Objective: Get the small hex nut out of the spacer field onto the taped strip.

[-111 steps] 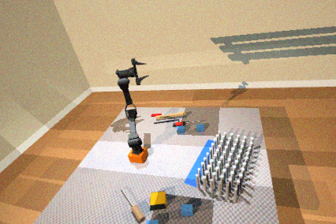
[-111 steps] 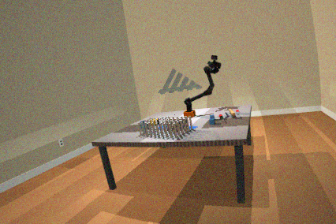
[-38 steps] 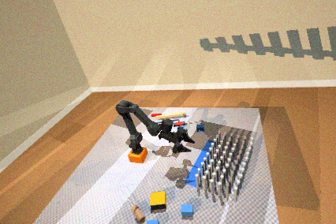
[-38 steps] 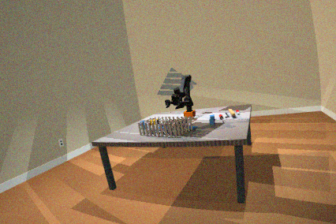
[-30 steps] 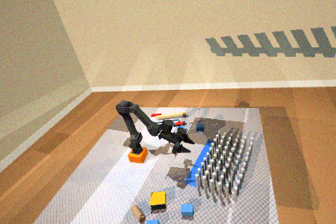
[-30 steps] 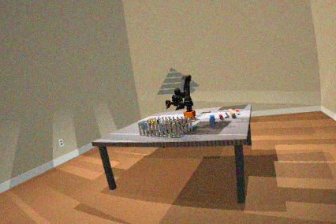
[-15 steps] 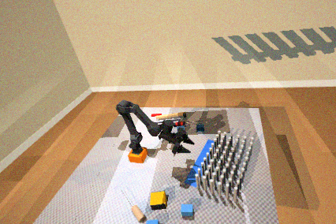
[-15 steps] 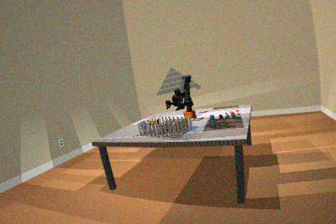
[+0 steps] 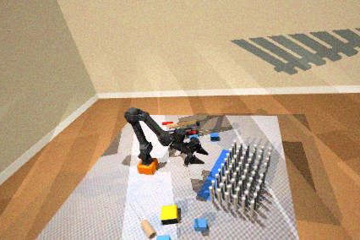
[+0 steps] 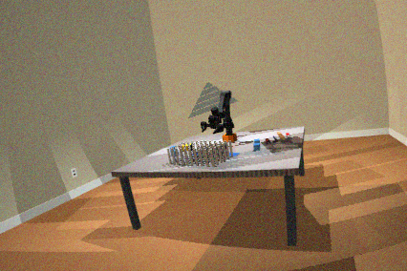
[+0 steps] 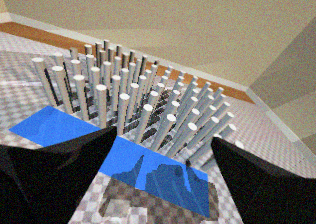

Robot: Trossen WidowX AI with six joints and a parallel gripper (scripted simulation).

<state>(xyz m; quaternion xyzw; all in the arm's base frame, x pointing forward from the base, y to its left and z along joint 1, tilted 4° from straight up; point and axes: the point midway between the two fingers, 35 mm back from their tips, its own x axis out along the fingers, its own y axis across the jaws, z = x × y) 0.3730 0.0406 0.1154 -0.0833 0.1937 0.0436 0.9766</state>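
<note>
My gripper tip is 31 cm to the left of the yellow block, 14 cm above it and 10 cm past it. The rest, counted from my gripper tip: blue taped strip: 16 cm below, 5 cm to the left, 4 cm ahead; wooden-handled rod: 36 cm to the right, 27 cm behind, 14 cm below.
</note>
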